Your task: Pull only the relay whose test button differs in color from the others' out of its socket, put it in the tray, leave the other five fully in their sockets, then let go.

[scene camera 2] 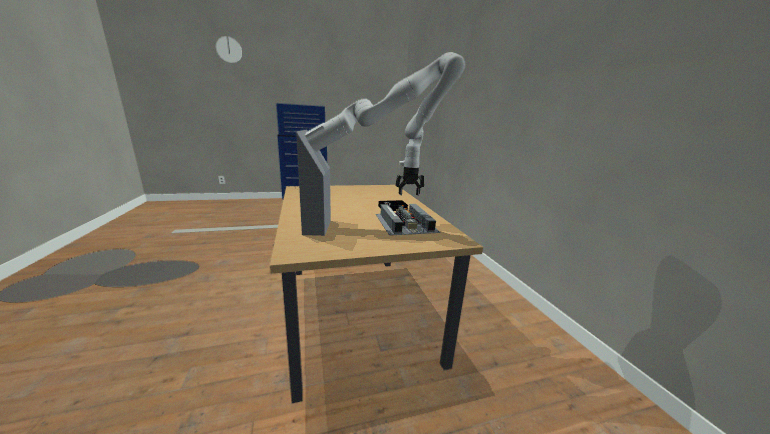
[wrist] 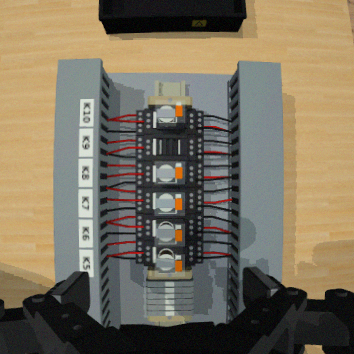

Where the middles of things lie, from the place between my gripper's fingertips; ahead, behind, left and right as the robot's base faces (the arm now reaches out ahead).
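Labels:
There is the grey panel (wrist: 130, 90), and my gripper is 160 mm above it. My gripper is also 20 mm to the right of the panel and 10 mm short of it.

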